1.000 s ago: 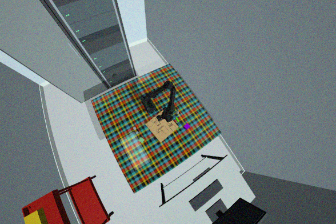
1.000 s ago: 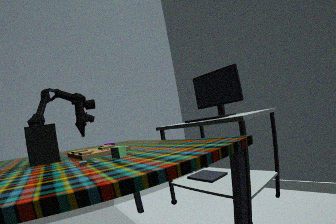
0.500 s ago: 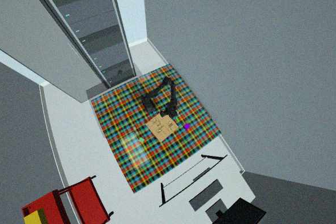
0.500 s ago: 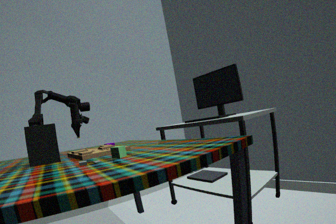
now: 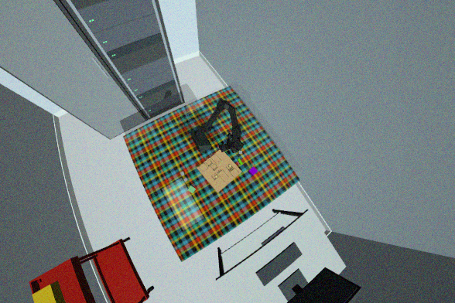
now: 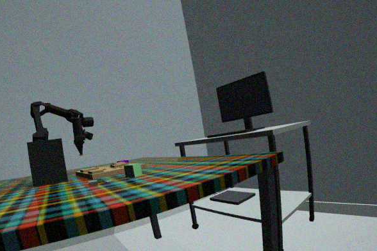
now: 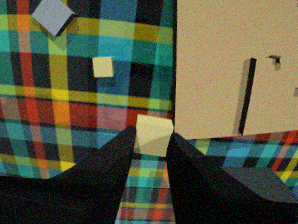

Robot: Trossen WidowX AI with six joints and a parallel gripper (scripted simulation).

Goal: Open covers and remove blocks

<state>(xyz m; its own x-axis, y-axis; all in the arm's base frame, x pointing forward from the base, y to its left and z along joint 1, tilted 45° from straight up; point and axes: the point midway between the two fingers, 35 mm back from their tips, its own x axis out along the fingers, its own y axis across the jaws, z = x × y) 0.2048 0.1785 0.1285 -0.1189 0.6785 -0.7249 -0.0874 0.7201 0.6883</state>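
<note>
The bright green block is 130 mm ahead of my gripper tip, 100 mm below it and 70 mm to the left of it. Round my gripper tip: purple block (270 mm ahead, 140 mm to the left, 100 mm below); grey piece (470 mm to the right, 100 mm below, 30 mm ahead); pale green block (440 mm to the right, 200 mm ahead, 90 mm below).
</note>
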